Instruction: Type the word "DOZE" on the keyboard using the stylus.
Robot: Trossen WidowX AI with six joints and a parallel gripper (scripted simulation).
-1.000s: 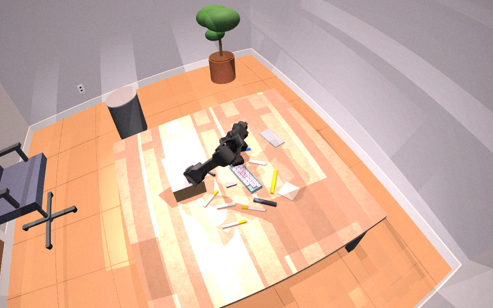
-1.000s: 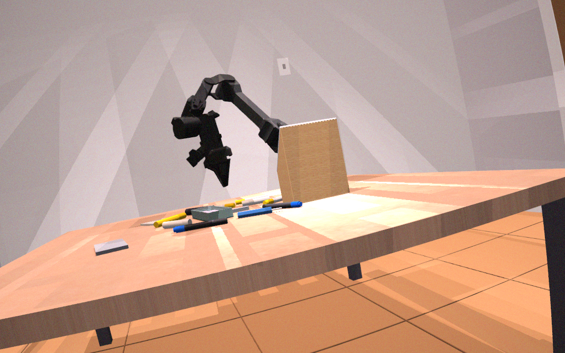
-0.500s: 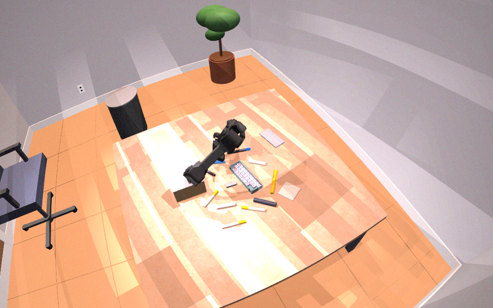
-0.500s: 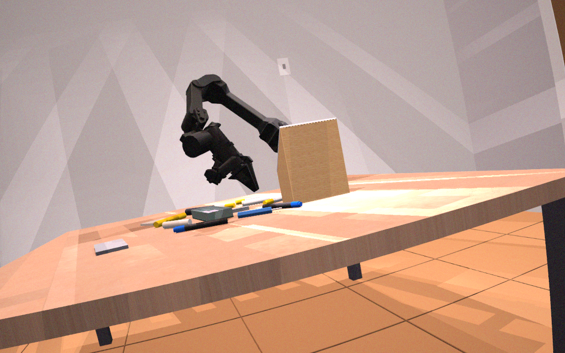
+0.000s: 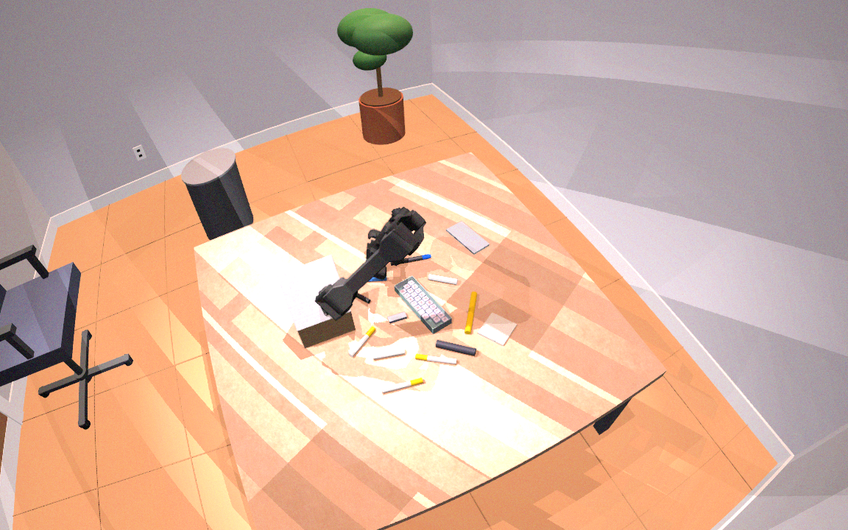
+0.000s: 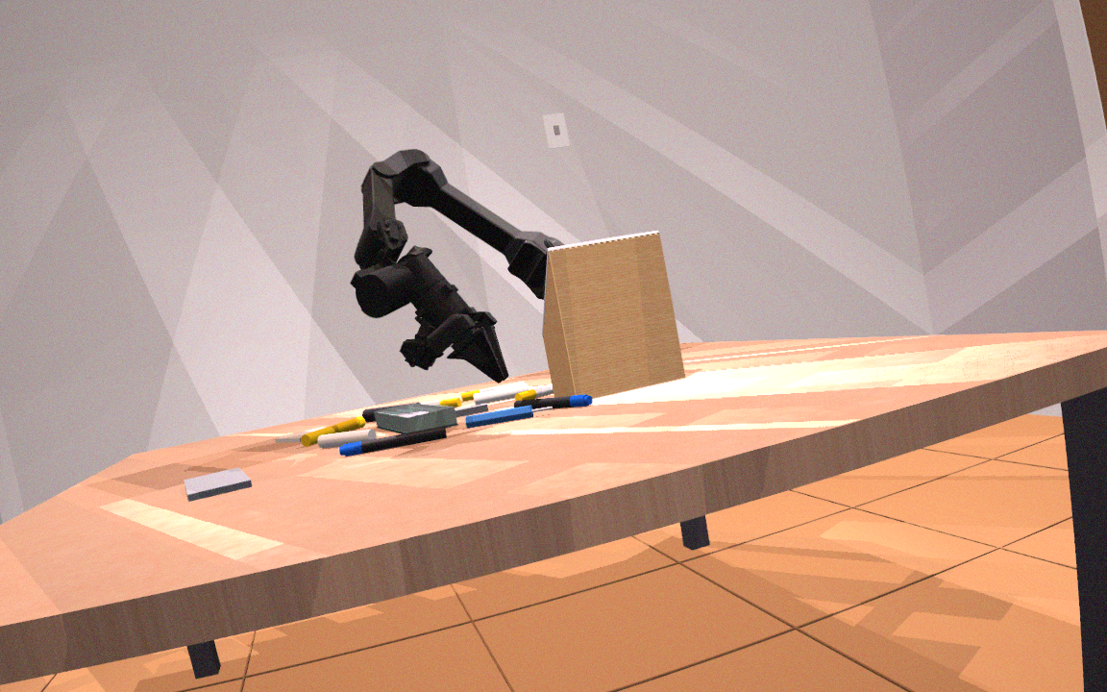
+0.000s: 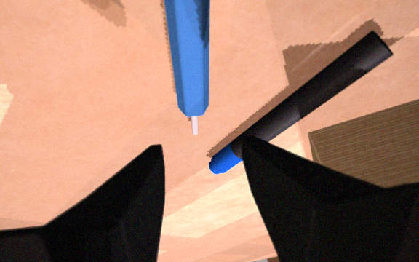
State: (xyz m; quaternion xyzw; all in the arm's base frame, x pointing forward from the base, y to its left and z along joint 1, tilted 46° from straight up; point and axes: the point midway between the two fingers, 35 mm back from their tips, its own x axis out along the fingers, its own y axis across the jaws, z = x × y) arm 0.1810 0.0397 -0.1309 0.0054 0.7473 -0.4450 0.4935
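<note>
The blue stylus is 5 cm below my gripper tip, 1 cm to the left of it and 1 cm behind it. The rest, counted from my gripper tip: dark pen 38 cm to the right, 11 cm ahead, 4 cm below; then yellow marker 29 cm to the right, 22 cm ahead, 5 cm below; then grey pad 39 cm ahead, 5 cm below.
</note>
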